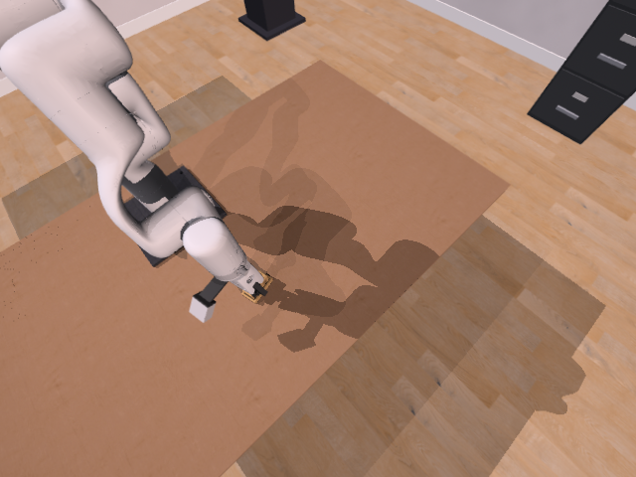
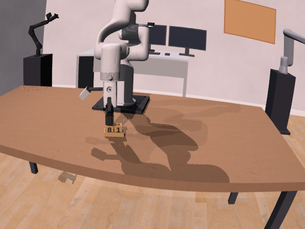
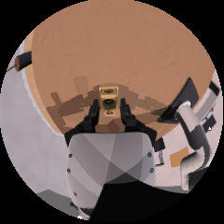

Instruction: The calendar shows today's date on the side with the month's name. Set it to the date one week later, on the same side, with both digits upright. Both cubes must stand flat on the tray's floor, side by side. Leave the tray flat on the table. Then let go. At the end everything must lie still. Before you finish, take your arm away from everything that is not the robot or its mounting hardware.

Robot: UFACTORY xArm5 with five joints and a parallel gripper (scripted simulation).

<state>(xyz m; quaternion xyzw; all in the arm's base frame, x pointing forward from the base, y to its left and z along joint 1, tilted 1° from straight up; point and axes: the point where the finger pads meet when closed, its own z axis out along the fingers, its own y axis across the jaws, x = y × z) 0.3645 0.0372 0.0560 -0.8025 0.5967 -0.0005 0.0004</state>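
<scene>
Now: hand 2 cm to the right of the wooden calendar tray and 6 cm above it.
</scene>
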